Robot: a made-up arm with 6 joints. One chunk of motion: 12 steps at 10 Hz.
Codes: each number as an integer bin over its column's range. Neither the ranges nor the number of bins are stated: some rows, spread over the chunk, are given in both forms.
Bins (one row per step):
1: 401 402 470 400 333 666
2: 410 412 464 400 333 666
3: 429 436 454 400 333 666
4: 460 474 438 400 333 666
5: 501 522 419 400 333 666
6: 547 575 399 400 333 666
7: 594 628 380 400 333 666
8: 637 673 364 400 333 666
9: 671 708 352 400 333 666
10: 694 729 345 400 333 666
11: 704 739 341 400 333 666
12: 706 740 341 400 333 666
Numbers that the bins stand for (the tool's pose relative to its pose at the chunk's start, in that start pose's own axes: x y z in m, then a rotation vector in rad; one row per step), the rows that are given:
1: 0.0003 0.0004 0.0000 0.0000 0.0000 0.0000
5: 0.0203 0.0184 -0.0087 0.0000 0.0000 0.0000
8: 0.0475 0.0411 -0.0181 0.0000 0.0000 0.0000
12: 0.0613 0.0511 -0.0220 0.0000 0.0000 0.0000
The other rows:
2: 0.0021 0.0019 -0.0010 0.0000 0.0000 0.0000
3: 0.0059 0.0055 -0.0027 0.0000 0.0000 0.0000
4: 0.0121 0.0112 -0.0055 0.0000 0.0000 0.0000
6: 0.0295 0.0263 -0.0121 0.0000 0.0000 0.0000
7: 0.0389 0.0343 -0.0153 0.0000 0.0000 0.0000
9: 0.0543 0.0463 -0.0201 0.0000 0.0000 0.0000
10: 0.0589 0.0495 -0.0213 0.0000 0.0000 0.0000
11: 0.0609 0.0510 -0.0220 0.0000 0.0000 0.0000

